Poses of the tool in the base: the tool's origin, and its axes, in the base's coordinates. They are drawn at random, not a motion.
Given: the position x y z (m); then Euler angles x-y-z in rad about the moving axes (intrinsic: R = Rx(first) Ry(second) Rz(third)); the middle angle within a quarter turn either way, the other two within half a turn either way.
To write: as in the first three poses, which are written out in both.
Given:
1: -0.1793, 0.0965, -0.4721, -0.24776, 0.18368, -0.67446
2: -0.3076, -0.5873, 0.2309, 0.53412, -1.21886, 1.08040
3: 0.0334, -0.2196, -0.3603, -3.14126, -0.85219, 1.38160
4: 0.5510, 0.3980, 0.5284, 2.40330, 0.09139, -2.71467
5: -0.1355, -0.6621, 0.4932, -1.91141, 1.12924, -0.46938
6: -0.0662, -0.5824, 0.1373, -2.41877, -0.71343, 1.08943
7: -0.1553, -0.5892, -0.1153, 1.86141, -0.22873, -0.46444
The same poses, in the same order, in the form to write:
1: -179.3, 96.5, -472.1, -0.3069, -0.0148, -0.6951
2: -307.6, -587.3, 230.9, -1.0105, -0.9784, 1.2758
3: 33.4, -219.6, -360.3, 2.2984, 0.1424, -1.4454
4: 551.0, 398.0, 528.4, -2.4706, 0.3470, 2.8721
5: -135.5, -662.1, 493.2, -1.7709, -0.7694, -1.0115
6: -66.2, -582.4, 137.3, 2.9183, 0.9503, -0.9247
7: -155.3, -589.2, -115.3, 1.8961, 0.5089, -0.0755
